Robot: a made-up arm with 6 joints. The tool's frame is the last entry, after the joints.
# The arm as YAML. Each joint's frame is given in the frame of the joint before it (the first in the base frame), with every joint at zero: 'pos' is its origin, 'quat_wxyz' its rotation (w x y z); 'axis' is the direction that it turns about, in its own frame. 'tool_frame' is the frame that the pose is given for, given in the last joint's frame.
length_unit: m
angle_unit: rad
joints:
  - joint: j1
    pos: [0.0, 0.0, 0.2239]
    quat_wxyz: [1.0, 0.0, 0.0, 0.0]
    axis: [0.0, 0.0, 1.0]
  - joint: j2
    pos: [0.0, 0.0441, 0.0]
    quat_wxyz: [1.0, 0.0, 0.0, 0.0]
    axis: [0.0, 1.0, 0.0]
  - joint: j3
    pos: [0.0, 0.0, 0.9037]
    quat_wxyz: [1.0, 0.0, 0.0, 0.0]
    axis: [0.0, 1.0, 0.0]
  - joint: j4
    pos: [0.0, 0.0, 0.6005]
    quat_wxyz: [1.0, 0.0, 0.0, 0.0]
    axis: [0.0, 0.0, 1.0]
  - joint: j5
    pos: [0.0, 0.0, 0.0]
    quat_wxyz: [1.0, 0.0, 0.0, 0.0]
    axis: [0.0, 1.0, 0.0]
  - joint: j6
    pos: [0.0, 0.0, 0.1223]
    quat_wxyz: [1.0, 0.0, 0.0, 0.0]
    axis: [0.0, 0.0, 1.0]
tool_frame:
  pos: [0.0, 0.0, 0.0]
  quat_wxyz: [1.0, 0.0, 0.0, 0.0]
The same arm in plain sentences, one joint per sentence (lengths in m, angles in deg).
The arm has six revolute joints in a row. What follows holds with every joint at zero, and every direction is one of the base frame's.
Joint 1 is mounted 0.2239 m along +z from the base frame's origin and turns about +z.
Joint 2 is mounted 0.0441 m along +y from joint 1 and turns about +y.
Joint 3 is mounted 0.9037 m along +z from joint 2 and turns about +y.
Joint 4 is mounted 0.6005 m along +z from joint 3 and turns about +z.
Joint 5 is mounted at the same point as joint 4 and turns about +y.
Joint 6 is mounted 0.1223 m along +z from joint 5 and turns about +z.
The tool frame, which is the frame that the pose is given for, is mounted at the same point as joint 6; its axes are parallel to the base frame's.

